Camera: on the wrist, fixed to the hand. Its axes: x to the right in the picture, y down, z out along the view.
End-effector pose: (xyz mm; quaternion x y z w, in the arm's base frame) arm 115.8 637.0 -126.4 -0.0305 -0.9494 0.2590 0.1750
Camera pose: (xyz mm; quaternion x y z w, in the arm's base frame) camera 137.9 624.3 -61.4 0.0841 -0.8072 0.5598 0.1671
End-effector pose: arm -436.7 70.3 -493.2 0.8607 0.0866 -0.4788 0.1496
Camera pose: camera -407.7 130.4 -472.5 -0.8440 0.0430 0.5047 0.1762
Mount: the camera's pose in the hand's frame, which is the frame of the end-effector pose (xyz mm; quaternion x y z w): -2.0 -44.4 -53.9 0.3422 -0.0215 -0.0498 0.9380
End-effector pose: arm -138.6 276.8 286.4 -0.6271 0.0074 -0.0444 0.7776
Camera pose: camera -146.9 215.1 318.1 -0.3235 -0.0562 -0.0694 0.9420
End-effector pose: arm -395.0 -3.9 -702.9 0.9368 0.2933 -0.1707 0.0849
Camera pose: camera -407.7 45.2 -654.8 -0.8896 -0.2615 0.2849 0.2431
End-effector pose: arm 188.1 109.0 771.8 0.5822 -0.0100 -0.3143 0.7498
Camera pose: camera 186.6 151.2 716.1 0.7965 -0.1041 -0.3413 0.4882
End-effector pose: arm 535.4 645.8 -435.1 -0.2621 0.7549 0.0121 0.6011
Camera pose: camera 505.3 590.3 -405.2 -0.0775 0.6863 -0.2713 0.6704
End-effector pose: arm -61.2 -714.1 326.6 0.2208 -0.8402 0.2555 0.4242
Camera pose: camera -1.7 -714.8 363.2 0.3996 -0.6989 0.5014 0.3170
